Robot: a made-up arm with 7 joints.
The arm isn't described. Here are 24 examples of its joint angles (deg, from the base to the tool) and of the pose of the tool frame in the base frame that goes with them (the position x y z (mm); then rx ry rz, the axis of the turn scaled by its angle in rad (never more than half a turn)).
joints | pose
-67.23 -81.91 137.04 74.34 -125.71 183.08 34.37 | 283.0 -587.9 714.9 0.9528 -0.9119 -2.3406
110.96 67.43 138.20 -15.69 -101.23 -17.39 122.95 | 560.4 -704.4 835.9 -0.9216 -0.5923 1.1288
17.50 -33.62 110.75 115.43 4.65 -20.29 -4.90 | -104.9 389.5 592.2 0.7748 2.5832 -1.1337
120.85 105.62 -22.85 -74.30 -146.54 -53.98 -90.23 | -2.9 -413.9 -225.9 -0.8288 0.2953 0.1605
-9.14 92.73 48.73 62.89 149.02 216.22 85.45 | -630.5 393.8 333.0 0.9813 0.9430 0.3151
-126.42 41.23 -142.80 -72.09 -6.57 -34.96 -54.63 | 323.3 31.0 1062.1 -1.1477 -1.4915 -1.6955
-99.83 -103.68 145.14 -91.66 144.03 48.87 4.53 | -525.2 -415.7 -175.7 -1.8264 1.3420 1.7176
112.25 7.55 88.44 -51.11 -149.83 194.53 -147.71 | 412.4 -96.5 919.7 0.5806 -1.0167 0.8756
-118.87 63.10 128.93 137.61 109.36 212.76 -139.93 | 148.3 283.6 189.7 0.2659 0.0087 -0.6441
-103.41 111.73 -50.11 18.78 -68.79 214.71 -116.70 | 83.8 804.7 -9.9 1.3513 -0.1574 1.9362
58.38 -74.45 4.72 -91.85 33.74 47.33 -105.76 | 312.8 183.3 902.3 -0.2386 0.6131 2.8065
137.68 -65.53 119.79 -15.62 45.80 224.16 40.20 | -522.1 567.7 711.7 -1.8793 2.3009 -0.7655
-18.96 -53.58 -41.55 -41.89 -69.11 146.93 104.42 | 486.1 65.0 837.8 1.0581 1.8479 2.2564
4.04 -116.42 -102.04 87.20 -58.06 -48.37 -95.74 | 657.1 -519.6 191.7 0.3431 -1.4505 -2.6869
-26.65 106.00 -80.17 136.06 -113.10 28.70 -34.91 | -458.4 -348.0 469.1 2.1665 -0.7017 0.2553
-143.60 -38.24 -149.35 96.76 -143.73 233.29 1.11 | -348.2 192.4 972.3 1.6874 -2.0149 0.1416
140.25 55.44 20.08 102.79 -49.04 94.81 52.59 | 70.6 -297.1 998.5 0.1012 -0.8688 -0.4881
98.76 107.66 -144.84 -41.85 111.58 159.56 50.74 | 169.4 -809.8 183.2 2.5514 0.5746 -1.1417
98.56 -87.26 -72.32 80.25 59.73 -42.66 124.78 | 479.3 581.1 71.1 1.1438 -1.6802 0.1134
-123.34 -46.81 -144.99 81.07 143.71 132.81 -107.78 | -400.6 88.3 818.0 -1.2420 -0.4492 -1.3579
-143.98 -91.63 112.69 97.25 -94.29 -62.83 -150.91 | -240.5 -687.3 453.6 -1.5662 -1.8695 -0.0456
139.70 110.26 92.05 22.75 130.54 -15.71 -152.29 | 554.0 -706.1 -217.2 -1.8730 -1.7652 -1.0463
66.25 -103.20 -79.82 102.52 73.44 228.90 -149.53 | 472.6 115.9 56.8 -0.8157 -0.3064 0.1359
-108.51 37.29 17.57 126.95 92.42 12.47 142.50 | 39.4 -253.6 627.2 0.9778 1.4312 0.4479
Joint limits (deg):
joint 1: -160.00..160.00
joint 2: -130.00..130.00
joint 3: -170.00..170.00
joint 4: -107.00..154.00
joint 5: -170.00..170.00
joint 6: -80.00..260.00
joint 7: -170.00..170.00
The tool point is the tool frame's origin. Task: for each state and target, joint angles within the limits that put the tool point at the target. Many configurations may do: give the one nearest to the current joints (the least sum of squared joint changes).
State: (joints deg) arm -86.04 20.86 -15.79 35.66 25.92 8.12 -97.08
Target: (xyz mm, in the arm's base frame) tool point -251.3 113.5 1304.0
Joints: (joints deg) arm -83.70 25.34 -24.40 33.77 24.59 9.55 -97.08
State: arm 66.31 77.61 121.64 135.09 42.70 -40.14 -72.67
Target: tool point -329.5 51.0 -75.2
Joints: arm 48.36 100.29 128.40 109.28 45.22 -32.21 -72.67
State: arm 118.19 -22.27 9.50 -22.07 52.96 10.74 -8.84
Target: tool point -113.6 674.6 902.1
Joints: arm 118.52 -76.61 15.30 -64.47 44.05 26.79 -8.84
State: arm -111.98 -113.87 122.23 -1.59 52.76 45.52 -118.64
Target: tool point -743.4 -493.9 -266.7
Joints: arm -139.91 -119.95 119.77 -11.62 53.56 30.21 -118.64
